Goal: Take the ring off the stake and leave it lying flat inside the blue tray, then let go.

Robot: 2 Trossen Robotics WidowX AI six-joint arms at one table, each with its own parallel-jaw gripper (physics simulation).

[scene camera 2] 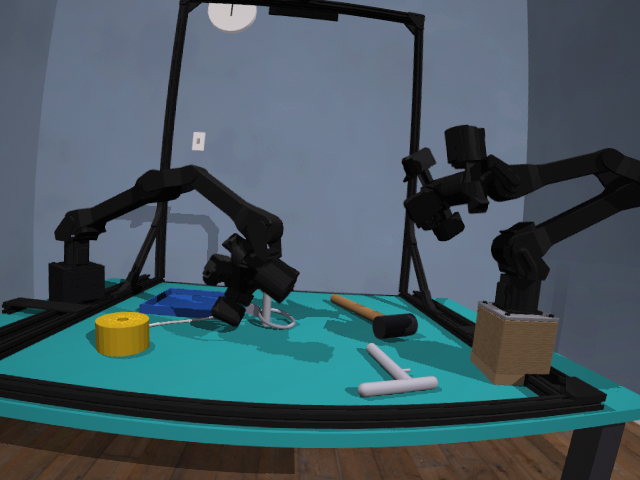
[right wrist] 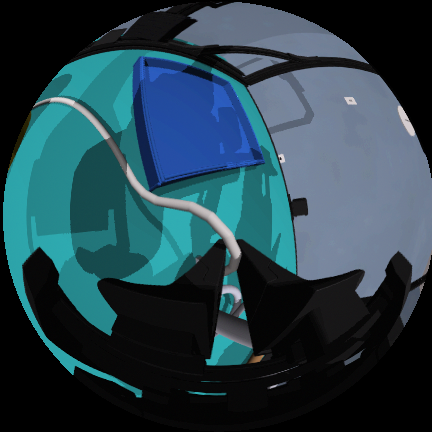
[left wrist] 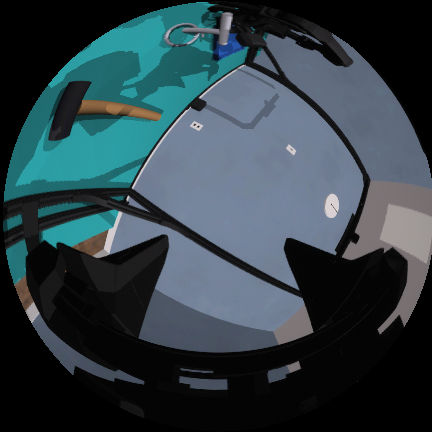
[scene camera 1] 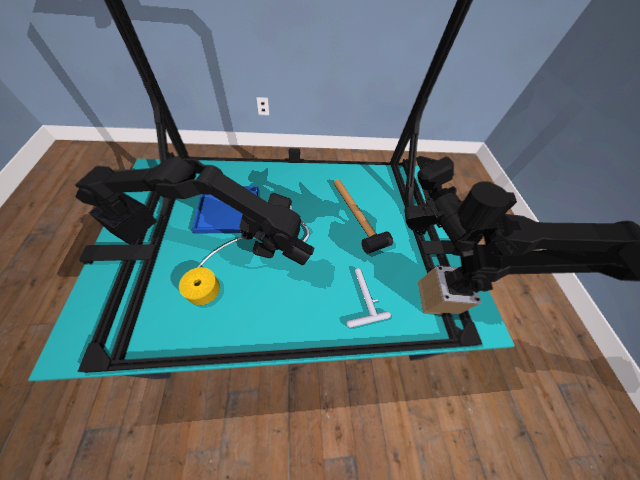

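Pixels of known places: left gripper, between the fingertips: (left wrist: 228, 243); right gripper, between the fingertips: (scene camera 2: 243, 299) (right wrist: 229, 244); left arm's base, origin of its link: (scene camera 2: 516, 309) (scene camera 1: 458, 283); right arm's base, origin of its link: (scene camera 2: 76, 264) (scene camera 1: 116, 208).
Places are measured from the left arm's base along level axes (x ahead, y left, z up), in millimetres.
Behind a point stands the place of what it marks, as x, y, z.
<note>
A thin metal ring (scene camera 1: 306, 230) @[416, -197, -107] (scene camera 2: 285, 325) @[424, -153, -106] (left wrist: 177, 35) lies around the foot of a short grey stake (scene camera 2: 267, 305) @[469, -166, -68] (left wrist: 197, 29) just right of the blue tray (scene camera 1: 210, 216) @[743, -220, -111] (scene camera 2: 175, 301) @[741, -261, -111] (right wrist: 189, 120) @[661, -229, -111]. My right gripper (scene camera 1: 247, 236) (scene camera 2: 239, 311) (right wrist: 229, 244) @[534, -199, -68] is down at the table beside the stake, shut on the ring's edge where a white cord (scene camera 1: 218, 250) @[685, -93, -113] (right wrist: 120, 160) @[612, -150, -109] joins it. Part of the ring shows between the fingers in the right wrist view. My left gripper (left wrist: 228, 243) @[158, -192, 194] (scene camera 2: 415, 188) @[158, -192, 194] is open and empty, high at the right side of the table.
The cord runs to a yellow spool (scene camera 1: 199, 286) @[682, 43, -67] (scene camera 2: 122, 333) @[665, 70, -77] at the front left. A hammer (scene camera 1: 361, 219) @[230, -251, -85] (scene camera 2: 370, 311) @[227, -245, -84] (left wrist: 109, 109) @[223, -258, -82] and a white T-shaped piece (scene camera 1: 368, 302) @[218, 37, -99] (scene camera 2: 394, 376) @[219, 50, -108] lie to the right. A wooden block (scene camera 1: 434, 292) @[50, 16, -36] (scene camera 2: 513, 352) @[25, 50, -60] sits at the right edge.
</note>
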